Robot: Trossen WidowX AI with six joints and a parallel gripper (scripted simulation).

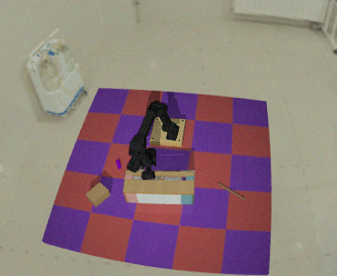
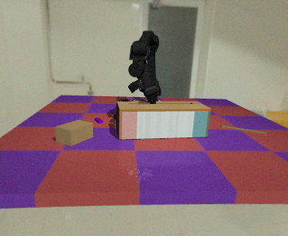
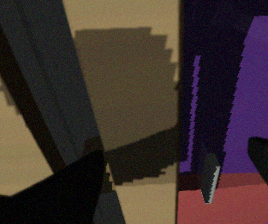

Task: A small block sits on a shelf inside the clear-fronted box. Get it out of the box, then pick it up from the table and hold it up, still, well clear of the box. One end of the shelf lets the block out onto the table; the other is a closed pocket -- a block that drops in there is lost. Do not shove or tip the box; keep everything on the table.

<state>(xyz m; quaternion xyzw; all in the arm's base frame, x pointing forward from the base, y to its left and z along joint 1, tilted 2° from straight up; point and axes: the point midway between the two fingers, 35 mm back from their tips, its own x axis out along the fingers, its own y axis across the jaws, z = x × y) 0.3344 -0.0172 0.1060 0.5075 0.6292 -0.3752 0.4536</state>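
The wooden box lies 5 cm below my gripper tip, 3 cm to the left of it and 3 cm ahead of it. From my gripper tip the other things lie so: small purple block (26 cm to the right, 11 cm below, 7 cm behind); thin wooden stick (44 cm to the left, 11 cm below, 3 cm behind); small tan block (4 cm to the left, 4 cm ahead, 3 cm below).
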